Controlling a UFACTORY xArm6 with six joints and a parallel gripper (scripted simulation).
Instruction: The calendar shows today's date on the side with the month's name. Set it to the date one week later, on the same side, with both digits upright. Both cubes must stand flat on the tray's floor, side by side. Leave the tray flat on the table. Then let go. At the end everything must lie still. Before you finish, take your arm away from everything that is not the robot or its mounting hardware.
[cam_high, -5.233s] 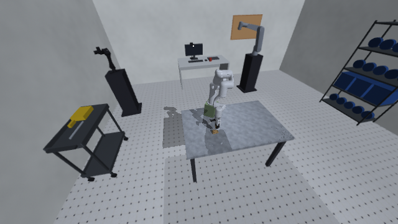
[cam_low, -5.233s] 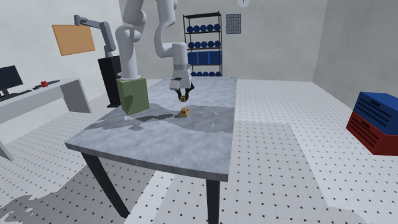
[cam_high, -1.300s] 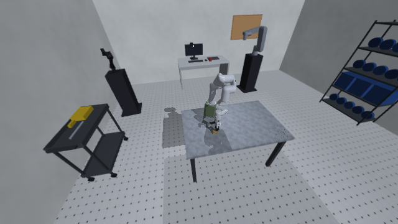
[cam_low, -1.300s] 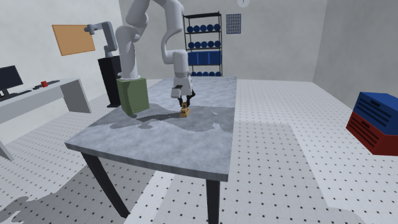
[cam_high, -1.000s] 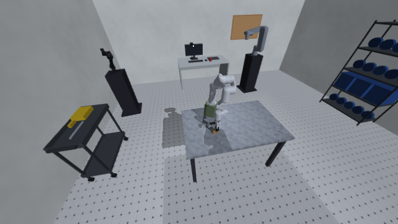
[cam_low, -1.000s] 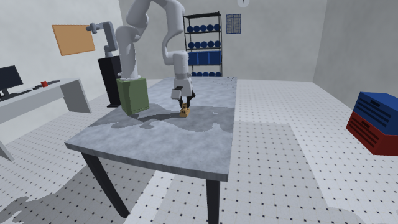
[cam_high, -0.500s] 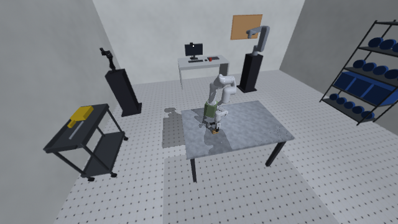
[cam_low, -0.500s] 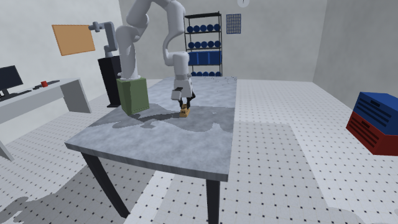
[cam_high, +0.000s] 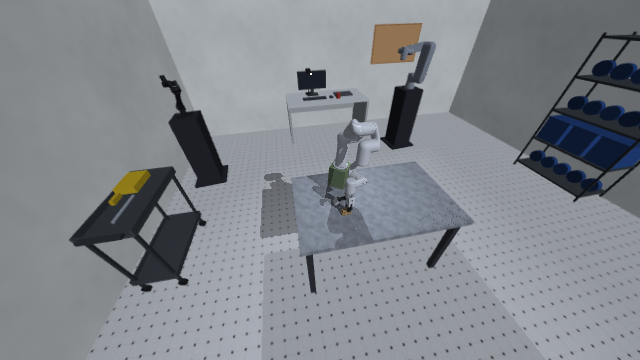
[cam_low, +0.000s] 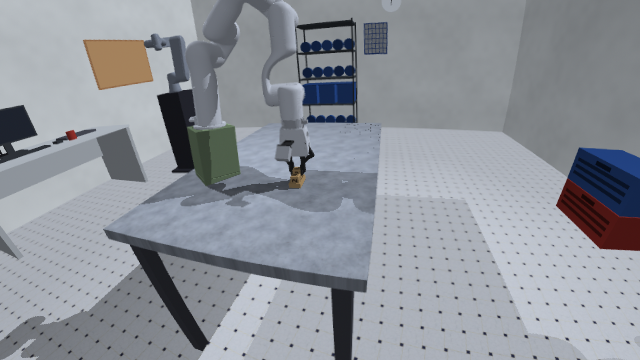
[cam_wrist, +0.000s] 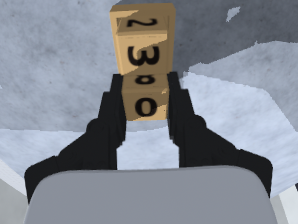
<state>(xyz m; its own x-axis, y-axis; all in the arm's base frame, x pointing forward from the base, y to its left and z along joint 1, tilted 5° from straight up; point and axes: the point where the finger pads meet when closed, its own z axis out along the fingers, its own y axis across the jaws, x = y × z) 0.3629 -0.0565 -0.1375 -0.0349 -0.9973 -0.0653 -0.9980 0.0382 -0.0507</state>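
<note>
My gripper is now 4 cm above the tray and 2 cm to the left of it.
</note>
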